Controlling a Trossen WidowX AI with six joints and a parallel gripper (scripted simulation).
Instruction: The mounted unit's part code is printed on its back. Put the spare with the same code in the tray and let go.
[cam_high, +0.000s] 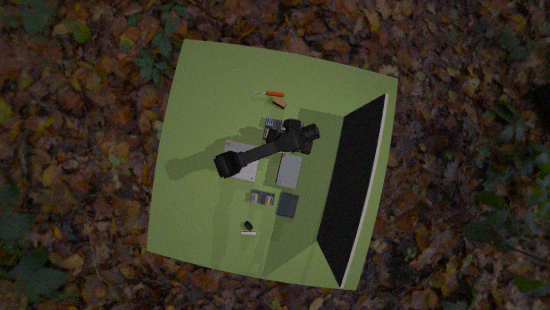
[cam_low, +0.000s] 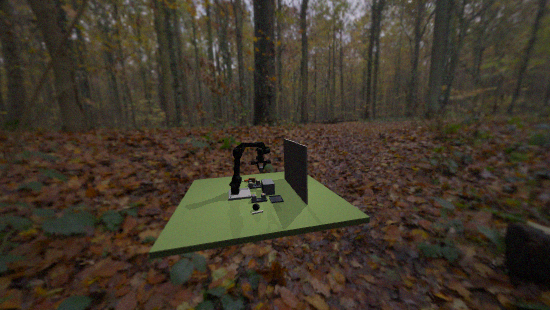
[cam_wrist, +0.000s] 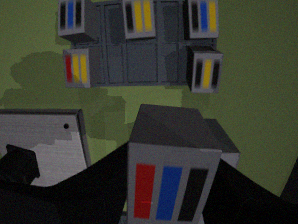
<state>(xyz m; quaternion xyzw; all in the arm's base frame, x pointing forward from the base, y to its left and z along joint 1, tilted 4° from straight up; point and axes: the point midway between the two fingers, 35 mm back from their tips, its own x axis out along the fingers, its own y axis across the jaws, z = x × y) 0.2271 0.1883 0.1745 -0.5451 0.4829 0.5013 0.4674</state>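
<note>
The tray lies 120 mm ahead of my gripper tip, 300 mm to the right of it and 170 mm below it. From my gripper tip the other things lie so: grey boxy unit: 60 mm ahead, 110 mm to the right, 120 mm below; tall dark panel: 300 mm ahead, 80 mm to the right, 50 mm above; cardboard block: 110 mm behind, 190 mm to the left, 150 mm below.
</note>
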